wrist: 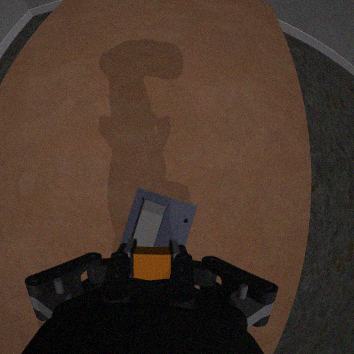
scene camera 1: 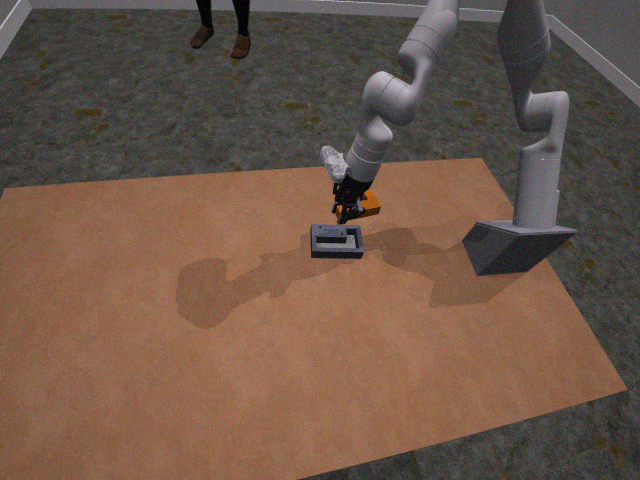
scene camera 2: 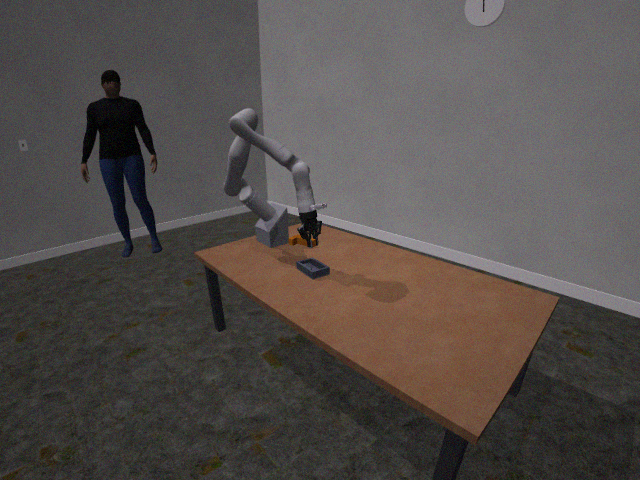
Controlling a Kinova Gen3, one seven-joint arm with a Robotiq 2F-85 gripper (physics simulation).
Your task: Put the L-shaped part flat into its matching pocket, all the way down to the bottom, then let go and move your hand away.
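Places are measured from the arm's base along level axes (x ahead, y left, z up), in metres.
Pixels of known places: gripper, fingertip midpoint: [wrist: 152, 248] [scene camera 1: 337, 217] [scene camera 2: 313, 246]; arm's base, origin of the base link: [scene camera 1: 531, 225] [scene camera 2: 269, 215].
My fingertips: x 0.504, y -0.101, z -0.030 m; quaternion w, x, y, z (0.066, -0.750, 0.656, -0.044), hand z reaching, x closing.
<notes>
For each thing: its middle in the pictures, then the offset to it from my fingertips. Level surfaces: height alone.
- orange L-shaped part, body centre: [wrist: 168, 304] [scene camera 1: 355, 205] [scene camera 2: 302, 241] dx -0.050, dy -0.022, dz +0.015 m
- blue-grey tray, body centre: [wrist: 153, 240] [scene camera 1: 336, 241] [scene camera 2: 312, 267] dx -0.012, dy +0.002, dz -0.107 m
- wooden table, its level: dz -0.125 m
The orange L-shaped part [scene camera 1: 372, 205] [scene camera 2: 296, 240] [wrist: 152, 266] is held between the fingers of my gripper [scene camera 1: 342, 219] [scene camera 2: 311, 243] [wrist: 152, 248], which is shut on it. The fingers and the black hand hide much of the part. The blue-grey tray [scene camera 1: 336, 254] [scene camera 2: 304, 270] [wrist: 181, 219] with the L-shaped pocket stands on the table. Its light grey pocket floor [scene camera 1: 333, 245] [wrist: 149, 225] shows. In scene camera 1 the gripper and part appear just behind the tray, apart from it. Their exact height is hard to tell. In the wrist view the tray is turned relative to the fingers, which cover its near end.
The wooden table [scene camera 1: 289, 372] [scene camera 2: 413, 335] [wrist: 240, 150] carries the tray. The robot's grey base block [scene camera 1: 511, 253] [scene camera 2: 272, 229] stands at the table's end, on the part's side of the tray in scene camera 2. A person [scene camera 2: 119, 129] stands beyond the table.
</notes>
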